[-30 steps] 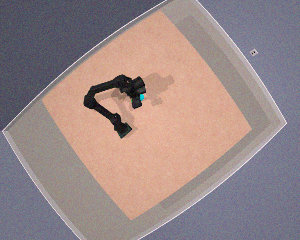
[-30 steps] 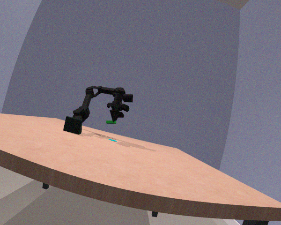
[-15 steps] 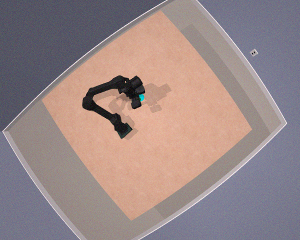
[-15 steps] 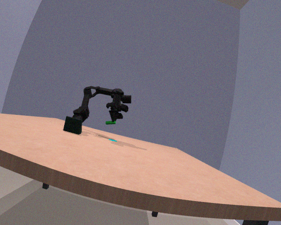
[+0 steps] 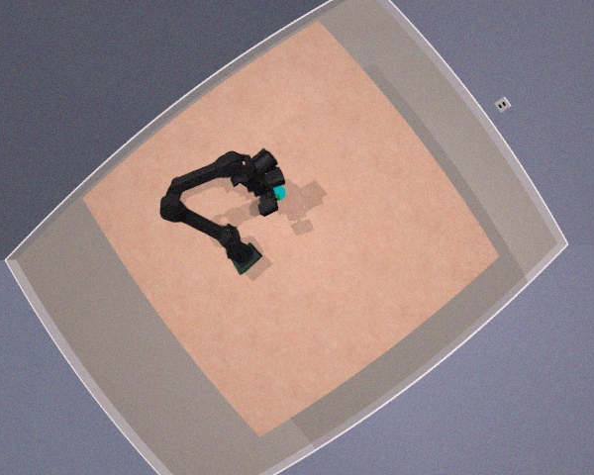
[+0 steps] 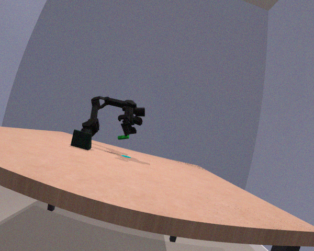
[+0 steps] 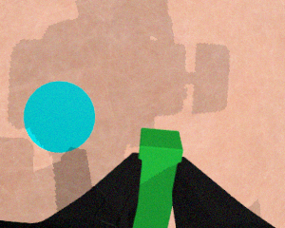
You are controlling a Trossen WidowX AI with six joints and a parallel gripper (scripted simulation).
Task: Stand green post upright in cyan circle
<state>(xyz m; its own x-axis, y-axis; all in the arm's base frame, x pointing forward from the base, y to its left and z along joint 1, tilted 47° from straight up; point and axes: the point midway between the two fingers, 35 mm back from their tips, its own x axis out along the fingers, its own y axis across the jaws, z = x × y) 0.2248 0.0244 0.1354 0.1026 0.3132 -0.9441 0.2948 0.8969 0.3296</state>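
Right now the cyan circle is 20 mm ahead of my gripper tip, 30 mm to the left of it and 120 mm below it. The rest, counted from my gripper tip: green post (20 mm behind, 10 mm below).
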